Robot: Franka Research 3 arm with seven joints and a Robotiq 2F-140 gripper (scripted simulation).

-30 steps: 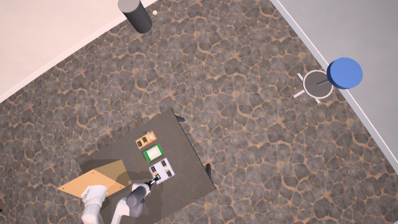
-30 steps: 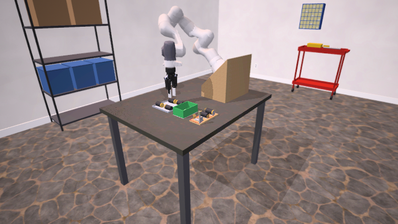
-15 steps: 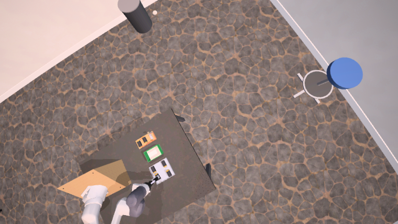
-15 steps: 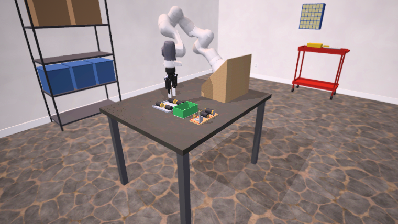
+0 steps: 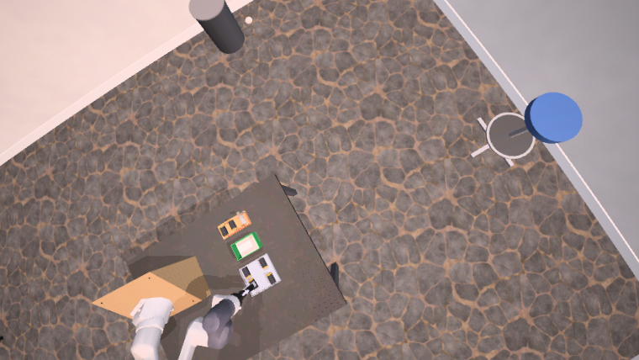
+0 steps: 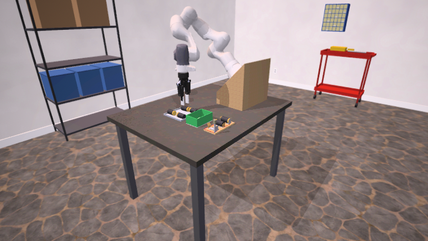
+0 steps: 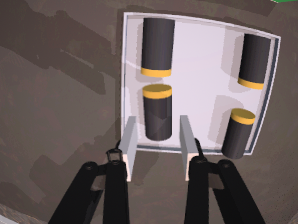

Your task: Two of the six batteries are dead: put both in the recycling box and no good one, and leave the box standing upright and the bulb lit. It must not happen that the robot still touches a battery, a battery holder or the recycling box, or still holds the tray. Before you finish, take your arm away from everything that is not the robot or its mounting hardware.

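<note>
Right now the bulb is 180 mm ahead of my hand, 390 mm to the left of it and 10 mm below it. Round my hand: white tray 50 mm ahead, 20 mm to the left, 80 mm below; then green recycling box 100 mm ahead, 210 mm to the left, 70 mm below.
</note>
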